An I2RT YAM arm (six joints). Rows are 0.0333 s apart.
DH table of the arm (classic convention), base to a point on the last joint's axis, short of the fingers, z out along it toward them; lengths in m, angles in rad. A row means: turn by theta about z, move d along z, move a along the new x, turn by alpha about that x. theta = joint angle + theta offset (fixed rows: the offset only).
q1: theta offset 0  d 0.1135  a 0.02  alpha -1.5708
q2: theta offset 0  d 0  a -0.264  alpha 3.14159
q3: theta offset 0.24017  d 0  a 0.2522  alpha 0
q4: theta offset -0.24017  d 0  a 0.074  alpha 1.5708
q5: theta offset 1.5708  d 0  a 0  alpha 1.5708
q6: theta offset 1.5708  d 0.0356  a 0  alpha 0
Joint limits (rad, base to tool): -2.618..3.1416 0..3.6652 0..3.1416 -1.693..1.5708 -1.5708..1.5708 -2.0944..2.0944
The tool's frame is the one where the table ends.
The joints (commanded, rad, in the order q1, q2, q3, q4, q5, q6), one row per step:
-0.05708, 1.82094, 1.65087, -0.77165, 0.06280, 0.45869
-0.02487, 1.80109, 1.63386, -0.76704, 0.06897, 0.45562
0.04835, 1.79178, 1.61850, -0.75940, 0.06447, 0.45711
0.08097, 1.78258, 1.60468, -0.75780, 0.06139, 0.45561
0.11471, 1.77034, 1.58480, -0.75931, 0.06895, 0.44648
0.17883, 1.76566, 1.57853, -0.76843, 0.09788, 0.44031
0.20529, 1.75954, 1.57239, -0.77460, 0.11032, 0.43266
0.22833, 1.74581, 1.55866, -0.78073, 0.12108, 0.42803
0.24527, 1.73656, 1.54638, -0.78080, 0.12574, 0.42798
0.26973, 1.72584, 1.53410, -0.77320, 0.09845, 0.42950
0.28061, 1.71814, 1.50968, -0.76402, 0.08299, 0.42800
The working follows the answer.
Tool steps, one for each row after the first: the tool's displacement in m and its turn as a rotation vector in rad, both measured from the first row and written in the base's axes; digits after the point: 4 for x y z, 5 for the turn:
-0.0039, 0.0128, 0.0025, -0.00708, -0.00696, 0.03103
-0.0062, 0.0419, 0.0016, -0.00232, -0.00893, 0.10571
-0.0095, 0.0547, 0.0007, -0.00061, -0.00584, 0.14136
-0.0146, 0.0671, -0.0011, -0.01226, 0.00359, 0.17804
-0.0200, 0.0904, -0.0019, -0.04013, 0.01293, 0.23032
-0.0239, 0.0996, -0.0019, -0.05540, 0.01828, 0.25584
-0.0297, 0.1069, -0.0016, -0.06766, 0.02336, 0.27654
-0.0336, 0.1124, -0.0021, -0.07202, 0.02560, 0.29091
-0.0382, 0.1217, -0.0018, -0.04859, 0.02064, 0.32982
-0.0419, 0.1255, -0.0062, -0.03779, 0.02913, 0.35102

Tool pose at each row, in the base's axes (x y z in m, rotation vector in rad; rounded; the steps above come from the unrounded poses):
0.4006, -0.0251, 0.2984, 0.66542, 2.42218, 0.08568
0.3967, -0.0123, 0.3008, 0.62347, 2.42539, 0.09192
0.3944, 0.0168, 0.3000, 0.53460, 2.44767, 0.12872
0.3911, 0.0295, 0.2991, 0.49227, 2.46113, 0.14436
0.3860, 0.0420, 0.2973, 0.44352, 2.47885, 0.14221
0.3806, 0.0653, 0.2965, 0.36799, 2.49734, 0.12654
0.3767, 0.0744, 0.2965, 0.33031, 2.50622, 0.11659
0.3709, 0.0818, 0.2968, 0.29979, 2.51380, 0.10844
0.3670, 0.0873, 0.2962, 0.28023, 2.51828, 0.10823
0.3624, 0.0966, 0.2966, 0.24126, 2.52437, 0.15409
0.3587, 0.1003, 0.2922, 0.22008, 2.53787, 0.17336

